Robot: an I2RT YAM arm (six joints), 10 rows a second.
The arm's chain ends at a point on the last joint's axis. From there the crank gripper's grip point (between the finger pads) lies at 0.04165 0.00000 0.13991 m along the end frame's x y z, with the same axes.
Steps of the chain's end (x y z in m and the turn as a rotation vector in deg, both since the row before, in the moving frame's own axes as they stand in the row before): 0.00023, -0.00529, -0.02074, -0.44, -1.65, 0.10; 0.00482, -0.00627, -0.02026, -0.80, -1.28, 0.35; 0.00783, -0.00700, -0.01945, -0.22, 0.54, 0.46; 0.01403, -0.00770, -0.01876, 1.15, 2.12, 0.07; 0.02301, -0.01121, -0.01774, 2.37, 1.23, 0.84; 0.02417, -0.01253, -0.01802, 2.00, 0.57, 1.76; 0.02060, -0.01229, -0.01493, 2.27, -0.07, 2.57; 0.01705, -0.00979, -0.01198, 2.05, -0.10, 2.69; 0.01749, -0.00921, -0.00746, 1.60, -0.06, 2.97
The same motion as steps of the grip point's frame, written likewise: -0.00382, -0.00414, -0.01960, -0.44, -1.65, 0.10; 0.00168, -0.00407, -0.01938, -0.80, -1.28, 0.35; 0.00914, -0.00612, -0.01985, -0.22, 0.54, 0.46; 0.01918, -0.01044, -0.02042, 1.15, 2.12, 0.07; 0.02604, -0.01634, -0.01877, 2.37, 1.23, 0.84; 0.02561, -0.01610, -0.01850, 2.00, 0.57, 1.76; 0.02051, -0.01597, -0.01495, 2.27, -0.07, 2.57; 0.01688, -0.01285, -0.01196, 2.05, -0.10, 2.69; 0.01739, -0.01096, -0.00744, 1.60, -0.06, 2.97
